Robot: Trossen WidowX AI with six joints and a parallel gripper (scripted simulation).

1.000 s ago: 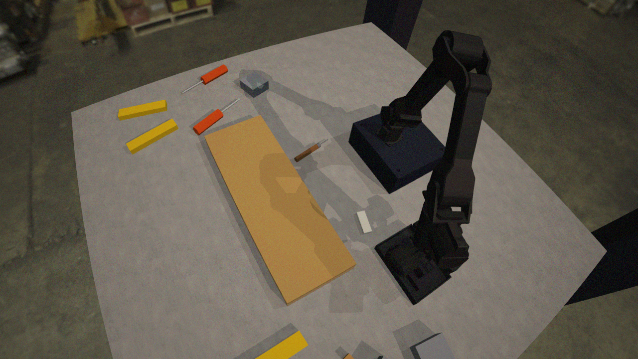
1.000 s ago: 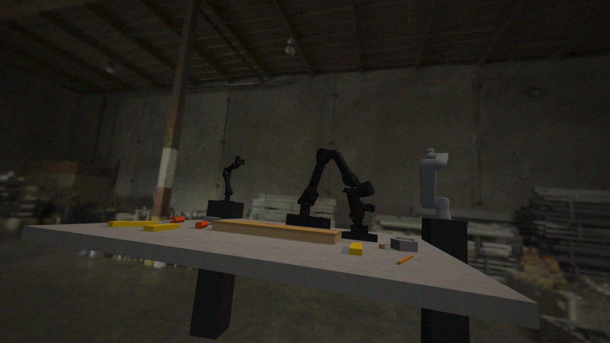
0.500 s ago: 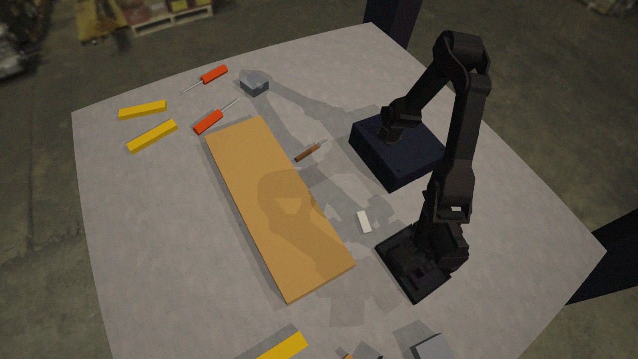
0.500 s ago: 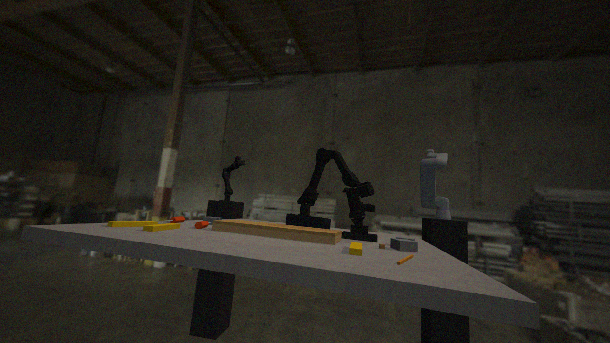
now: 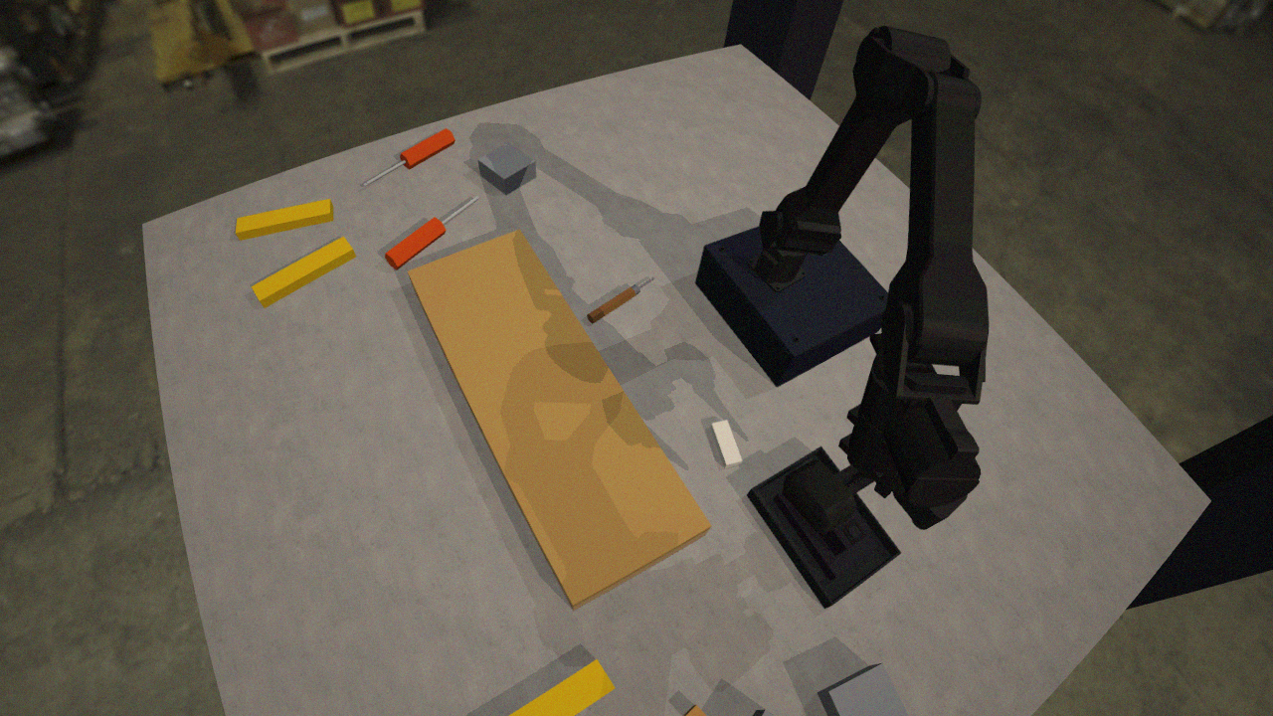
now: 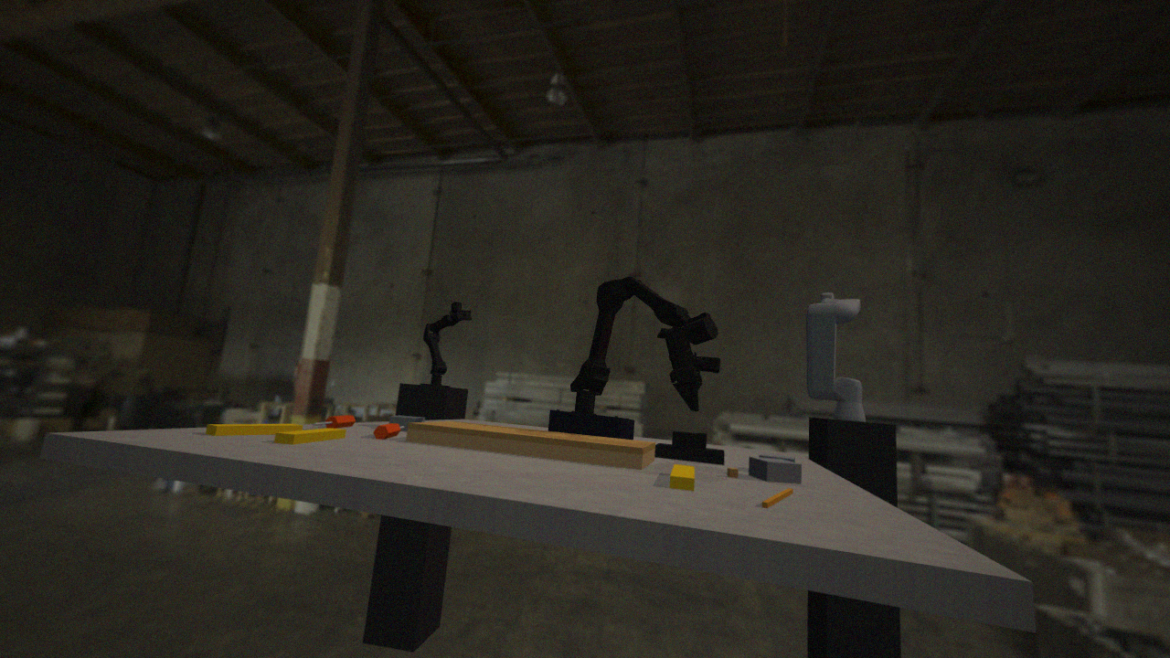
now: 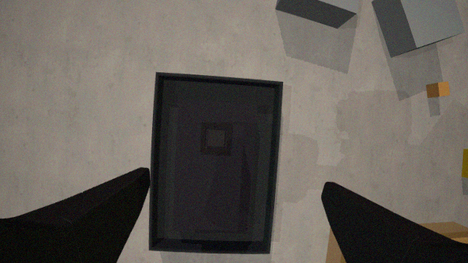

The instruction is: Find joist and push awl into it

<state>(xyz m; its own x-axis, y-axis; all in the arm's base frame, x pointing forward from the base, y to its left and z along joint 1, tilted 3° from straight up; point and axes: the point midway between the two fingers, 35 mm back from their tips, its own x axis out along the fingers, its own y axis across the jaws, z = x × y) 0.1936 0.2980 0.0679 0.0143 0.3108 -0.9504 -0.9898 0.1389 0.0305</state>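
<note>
Right now the square light is 5 cm below my gripper tip, 2 cm to the left of it and 1 cm behind it. Also, from my gripper tip: small white block: 17 cm to the right, 11 cm below, 1 cm ahead; tray: 10 cm below, 1 cm to the right, 1 cm behind; stud finder: 7 cm below, 1 cm behind.
</note>
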